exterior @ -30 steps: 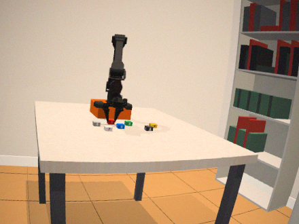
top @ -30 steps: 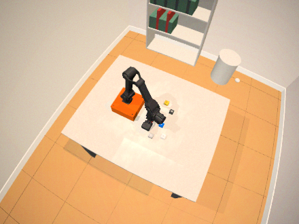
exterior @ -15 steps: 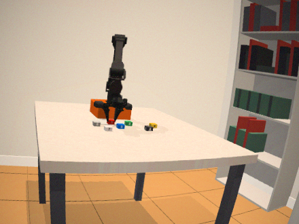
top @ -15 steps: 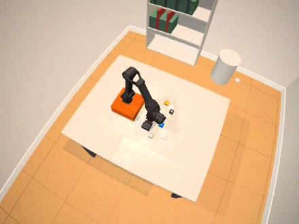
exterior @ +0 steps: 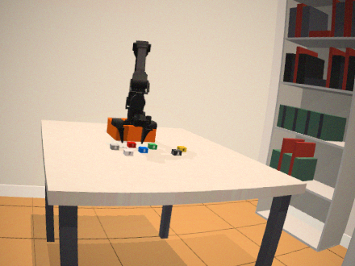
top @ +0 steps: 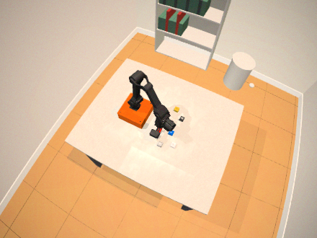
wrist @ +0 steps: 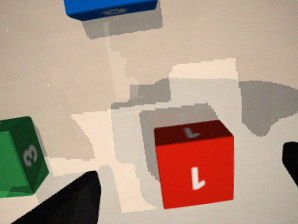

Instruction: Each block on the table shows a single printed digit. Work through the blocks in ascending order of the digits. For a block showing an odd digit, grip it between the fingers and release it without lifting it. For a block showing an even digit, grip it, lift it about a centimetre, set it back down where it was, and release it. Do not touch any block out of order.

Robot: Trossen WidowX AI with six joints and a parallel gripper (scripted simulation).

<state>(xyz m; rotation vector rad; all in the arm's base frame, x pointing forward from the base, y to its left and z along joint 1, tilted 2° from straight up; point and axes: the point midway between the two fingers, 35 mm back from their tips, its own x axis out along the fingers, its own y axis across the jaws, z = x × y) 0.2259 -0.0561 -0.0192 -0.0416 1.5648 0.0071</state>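
Right now my gripper tip is right at the red block. Round my gripper tip: grey block 90 mm to the right, 60 mm ahead; green block 90 mm to the left, 10 mm ahead; blue block 80 mm ahead, 20 mm to the left.
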